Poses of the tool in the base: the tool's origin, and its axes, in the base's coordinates. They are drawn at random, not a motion.
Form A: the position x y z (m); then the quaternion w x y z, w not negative.
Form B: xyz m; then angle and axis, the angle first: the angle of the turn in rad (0 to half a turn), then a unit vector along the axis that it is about. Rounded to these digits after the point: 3 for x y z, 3 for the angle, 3 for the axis.
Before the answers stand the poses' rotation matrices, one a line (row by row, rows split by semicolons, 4 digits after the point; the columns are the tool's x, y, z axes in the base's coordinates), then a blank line. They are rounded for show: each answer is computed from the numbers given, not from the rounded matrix.
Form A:
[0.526, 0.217, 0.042, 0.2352, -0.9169, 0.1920, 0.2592]
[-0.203, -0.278, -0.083, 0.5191, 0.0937, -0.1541, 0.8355]
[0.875, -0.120, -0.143, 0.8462, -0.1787, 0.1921, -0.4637]
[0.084, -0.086, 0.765, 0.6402, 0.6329, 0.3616, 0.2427]
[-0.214, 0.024, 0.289, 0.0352, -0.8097, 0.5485, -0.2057]
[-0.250, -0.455, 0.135, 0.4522, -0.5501, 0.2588, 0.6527]
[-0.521, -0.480, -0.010, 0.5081, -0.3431, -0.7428, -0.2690]
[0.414, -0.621, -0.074, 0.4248, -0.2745, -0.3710, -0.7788]
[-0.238, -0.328, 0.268, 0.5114, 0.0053, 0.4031, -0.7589]
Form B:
0.7919 -0.4740 -0.3850; -0.2301 -0.8156 0.5308; -0.5656 -0.3318 -0.7550
-0.4435 -0.8962 -0.0034; 0.8385 -0.4136 -0.3548; 0.3165 -0.1602 0.9350
0.4961 0.7162 0.4909; -0.8535 0.5061 0.1243; -0.1594 -0.4806 0.8623
0.6207 0.1469 0.7701; 0.7684 0.0811 -0.6348; -0.1558 0.9858 -0.0626
0.3137 -0.8737 0.3717; -0.9027 -0.3958 -0.1686; 0.2945 -0.2827 -0.9129
0.0141 -0.8750 -0.4840; 0.3055 -0.4571 0.8353; -0.9521 -0.1597 0.2609
-0.2482 0.7831 -0.5702; 0.2364 0.6198 0.7483; 0.9394 0.0510 -0.3389
-0.4884 0.8654 0.1124; -0.4580 -0.3638 0.8111; 0.7428 0.3447 0.5740
-0.4769 0.7805 0.4043; -0.7719 -0.1519 -0.6173; -0.4203 -0.6064 0.6750

[0.526, 0.217, 0.042, 2.667, -0.943, 0.198, 0.267]
[-0.203, -0.278, -0.083, 2.050, 0.110, -0.180, 0.977]
[0.875, -0.120, -0.143, 1.124, -0.335, 0.361, -0.870]
[0.084, -0.086, 0.765, 1.752, 0.824, 0.471, 0.316]
[-0.214, 0.024, 0.289, 3.071, -0.810, 0.549, -0.206]
[-0.250, -0.455, 0.135, 2.203, -0.617, 0.290, 0.732]
[-0.521, -0.480, -0.010, 2.076, -0.398, -0.862, -0.312]
[0.414, -0.621, -0.074, 2.264, -0.303, -0.410, -0.860]
[-0.238, -0.328, 0.268, 2.068, 0.006, 0.469, -0.883]

